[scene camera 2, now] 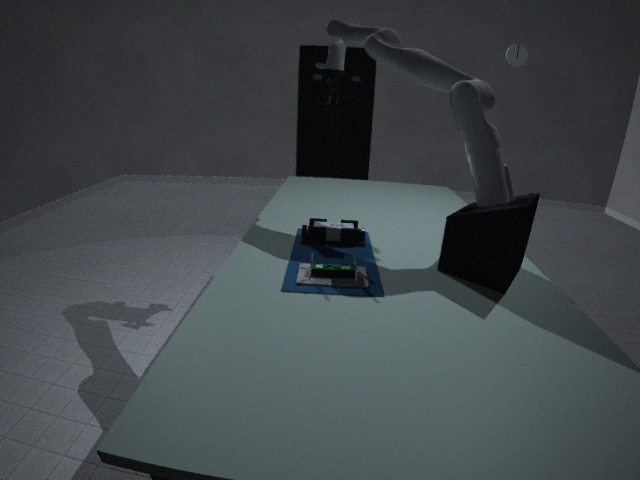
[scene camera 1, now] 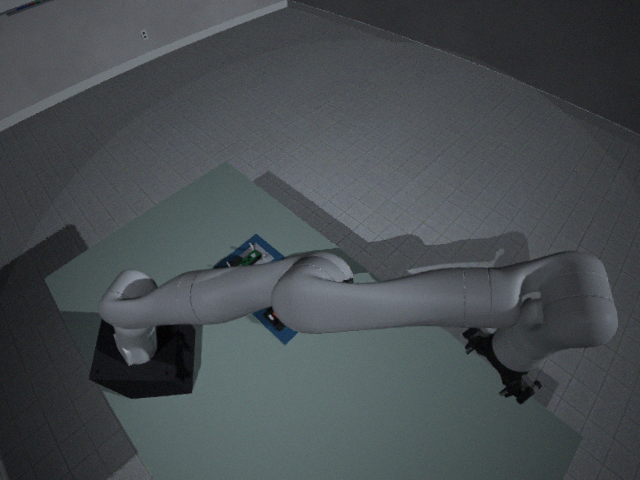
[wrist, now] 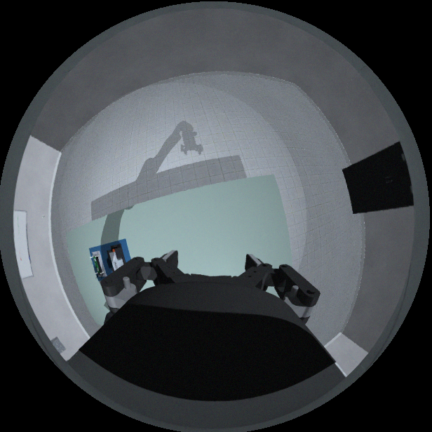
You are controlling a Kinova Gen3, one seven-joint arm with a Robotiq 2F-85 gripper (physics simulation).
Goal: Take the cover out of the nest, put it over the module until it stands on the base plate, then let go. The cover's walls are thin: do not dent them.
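Observation:
The cover, pale with grey and dark marks, sits in the black nest. In scene camera 1 the arm hides most of it. The green module stands uncovered on the light grey base plate, between two thin upright pins. My gripper is open and empty. It hangs high above the far end of the table, well away from the nest and module. In scene camera 2 it is dark against a black panel.
Nest and base plate share a blue mat on the pale green table. The arm's black pedestal stands beside the mat. The arm passes over part of the mat in scene camera 1.

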